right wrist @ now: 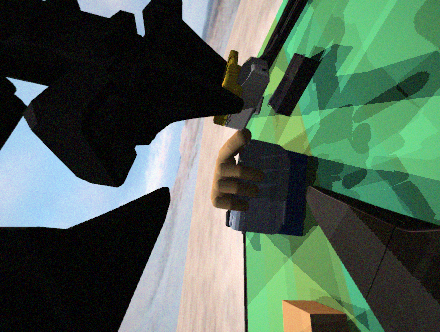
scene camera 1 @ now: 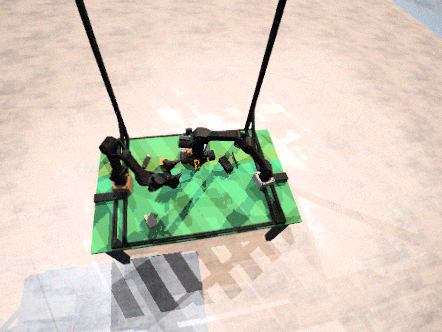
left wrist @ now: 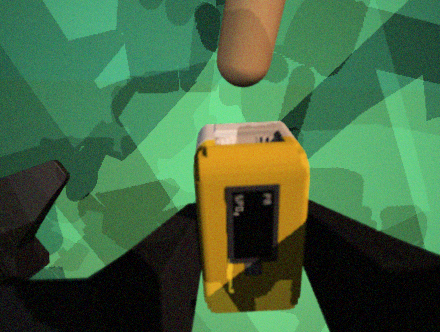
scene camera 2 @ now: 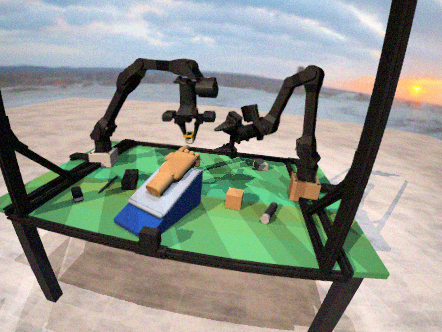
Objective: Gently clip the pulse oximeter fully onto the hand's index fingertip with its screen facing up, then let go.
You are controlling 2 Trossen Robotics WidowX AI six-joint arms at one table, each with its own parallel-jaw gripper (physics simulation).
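Places are measured from the left arm's base along level axes (x ahead, y left, z up), in centimetres.
Pixels of known places: left gripper, between the fingertips: point(right wrist: 243, 94) point(scene camera 1: 196, 166) point(left wrist: 246, 213) point(scene camera 2: 190, 138); right gripper, between the fingertips: point(right wrist: 237, 192) point(scene camera 1: 181, 166) point(scene camera 2: 213, 141); left arm's base, origin of its link: point(scene camera 1: 264, 176) point(scene camera 2: 103, 150); right arm's base, origin of its link: point(scene camera 1: 121, 180) point(scene camera 2: 305, 178).
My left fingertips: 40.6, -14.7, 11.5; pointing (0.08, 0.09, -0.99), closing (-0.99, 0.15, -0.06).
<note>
For each thing: its top centre in the pictures, then the offset to it from my left fingertips, as dx, dy, dz. "spot": a spot on its surface instead.
- white pulse oximeter, centre of its top: point(left wrist: 250, 255) point(right wrist: 216, 88) point(scene camera 2: 190, 132) point(scene camera 1: 196, 163) -0.1, -0.2, +2.3
- blue wedge, a spot on its surface: point(right wrist: 297, 200) spot: -0.1, -14.1, -15.7
- orange cube, centre of its top: point(scene camera 2: 235, 192) +15.8, -17.7, -12.3
- grey cylinder, centre of its top: point(scene camera 2: 270, 208) +26.5, -23.7, -14.6
- black box, centre of its top: point(right wrist: 284, 83) point(scene camera 2: 130, 174) point(scene camera 1: 226, 162) -22.4, -4.5, -13.8
- dark pen, centre of its top: point(scene camera 2: 107, 183) -30.4, -7.2, -16.4
- small dark object, centre of its top: point(scene camera 2: 76, 189) -37.4, -17.3, -14.1
The yellow and white pulse oximeter point(scene camera 1: 197, 164) point(scene camera 2: 189, 135) point(left wrist: 253, 170) point(right wrist: 231, 75) is between the fingers of my left gripper point(scene camera 2: 188, 138) point(left wrist: 246, 213), which is shut on it. In the left wrist view its dark screen faces the camera and its white open end faces the index fingertip point(left wrist: 245, 62) point(right wrist: 243, 136). A gap shows between them; the fingertip is outside the clip. The tan hand point(scene camera 2: 176, 167) point(right wrist: 222, 182) rests palm down on a sloped support. My right gripper point(scene camera 1: 178, 171) point(scene camera 2: 218, 139) point(right wrist: 237, 192) is open and empty, to the side of the hand.
The blue wedge point(scene camera 2: 187, 200) point(right wrist: 297, 200) with a pale top bears the hand. An orange cube point(scene camera 2: 234, 198) and a grey cylinder point(scene camera 2: 268, 213) lie to its right in scene camera 2. A black box point(scene camera 2: 130, 179), a dark pen point(scene camera 2: 108, 184) and a small dark object point(scene camera 2: 77, 194) lie to its left.
</note>
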